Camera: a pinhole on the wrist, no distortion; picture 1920 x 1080 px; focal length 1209.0 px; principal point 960.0 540.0 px. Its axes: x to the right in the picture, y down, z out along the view. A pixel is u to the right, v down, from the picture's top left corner.
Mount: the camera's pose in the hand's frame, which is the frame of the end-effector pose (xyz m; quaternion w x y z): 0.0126 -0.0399 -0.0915 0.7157 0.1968 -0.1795 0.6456
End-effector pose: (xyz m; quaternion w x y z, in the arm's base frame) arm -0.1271 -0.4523 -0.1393 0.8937 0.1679 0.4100 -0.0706
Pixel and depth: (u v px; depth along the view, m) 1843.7 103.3 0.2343
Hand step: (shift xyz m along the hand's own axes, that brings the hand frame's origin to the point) 0.1136 -0.0216 0.1928
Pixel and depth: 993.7 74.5 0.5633
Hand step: 0.2284 -0.3350 0.3891
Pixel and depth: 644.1 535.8 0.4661
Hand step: 0.0005 -0.3833 0.2461
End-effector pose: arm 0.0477 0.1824 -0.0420 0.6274 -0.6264 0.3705 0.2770
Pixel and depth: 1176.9 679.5 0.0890
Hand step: 0.0038 -0.0711 -0.0065
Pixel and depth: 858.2 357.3 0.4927
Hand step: 0.0810 -0.3349 0.3064
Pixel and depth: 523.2 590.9 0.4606
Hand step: -0.0250 -0.4167 0.2197
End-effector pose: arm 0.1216 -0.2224 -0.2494 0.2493 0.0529 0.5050 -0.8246
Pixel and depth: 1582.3 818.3 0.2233
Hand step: -0.0274 -0.0519 0.1614
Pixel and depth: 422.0 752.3 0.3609
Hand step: -0.0678 -0.3566 0.1393
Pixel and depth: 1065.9 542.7 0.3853
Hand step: 0.0141 -0.2089 0.2564
